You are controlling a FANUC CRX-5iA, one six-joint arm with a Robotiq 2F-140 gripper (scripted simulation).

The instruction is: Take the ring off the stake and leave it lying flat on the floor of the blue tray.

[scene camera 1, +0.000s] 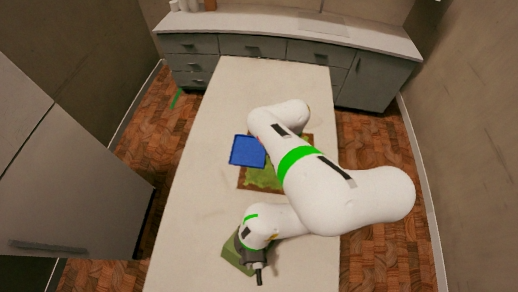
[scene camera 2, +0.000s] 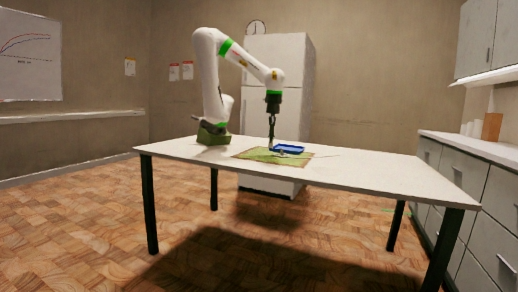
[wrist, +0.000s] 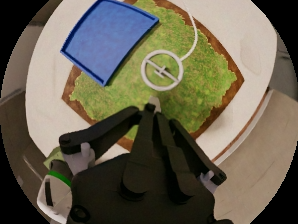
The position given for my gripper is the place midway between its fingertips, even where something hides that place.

Note:
I see my gripper (wrist: 152,103) and a blue tray (scene camera 1: 247,151).

